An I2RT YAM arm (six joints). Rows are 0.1 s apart.
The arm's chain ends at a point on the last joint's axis. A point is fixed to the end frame.
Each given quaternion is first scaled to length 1.
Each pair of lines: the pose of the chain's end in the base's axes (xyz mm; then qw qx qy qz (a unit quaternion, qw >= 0)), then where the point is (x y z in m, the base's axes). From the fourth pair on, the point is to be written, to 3 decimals.
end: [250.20, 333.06, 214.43, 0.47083, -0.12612, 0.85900, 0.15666]
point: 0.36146 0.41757 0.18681
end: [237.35, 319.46, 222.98, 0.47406, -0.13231, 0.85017, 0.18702]
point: 0.34528 0.40965 0.20061
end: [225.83, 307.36, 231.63, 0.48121, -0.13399, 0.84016, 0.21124]
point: 0.33169 0.40119 0.21512
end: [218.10, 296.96, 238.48, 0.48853, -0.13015, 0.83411, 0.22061]
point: 0.324 0.391 0.226
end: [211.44, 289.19, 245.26, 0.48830, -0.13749, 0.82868, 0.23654]
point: 0.315 0.387 0.235
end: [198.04, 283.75, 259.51, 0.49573, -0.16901, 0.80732, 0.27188]
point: 0.292 0.390 0.257
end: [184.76, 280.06, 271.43, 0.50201, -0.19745, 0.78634, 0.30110]
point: 0.270 0.394 0.276
